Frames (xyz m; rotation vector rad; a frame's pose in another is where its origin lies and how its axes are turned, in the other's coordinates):
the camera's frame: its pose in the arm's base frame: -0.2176 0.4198 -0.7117 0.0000 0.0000 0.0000
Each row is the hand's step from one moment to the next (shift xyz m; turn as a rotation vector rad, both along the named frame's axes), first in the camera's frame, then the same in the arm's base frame.
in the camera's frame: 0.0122 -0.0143 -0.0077 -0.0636 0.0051 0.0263
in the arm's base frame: 0.0122 -0.0143 -0.0077 -0.0636 0.0051 0.0263
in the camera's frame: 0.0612 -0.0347 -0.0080 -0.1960 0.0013 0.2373
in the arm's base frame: 0.0612 -0.0347 -0.0080 -0.1960 0.0013 0.2373
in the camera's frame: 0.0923 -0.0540 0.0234 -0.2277 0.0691 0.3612
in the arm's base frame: 0.0923 -0.0540 0.0234 -0.2277 0.0691 0.3612
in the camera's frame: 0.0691 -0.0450 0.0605 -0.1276 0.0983 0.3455
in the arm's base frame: 0.0691 -0.0450 0.0605 -0.1276 0.0983 0.3455
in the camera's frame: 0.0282 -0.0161 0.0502 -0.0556 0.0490 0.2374
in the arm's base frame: 0.0282 -0.0161 0.0502 -0.0556 0.0490 0.2374
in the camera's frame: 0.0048 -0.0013 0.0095 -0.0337 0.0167 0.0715
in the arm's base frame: 0.0048 -0.0013 0.0095 -0.0337 0.0167 0.0715
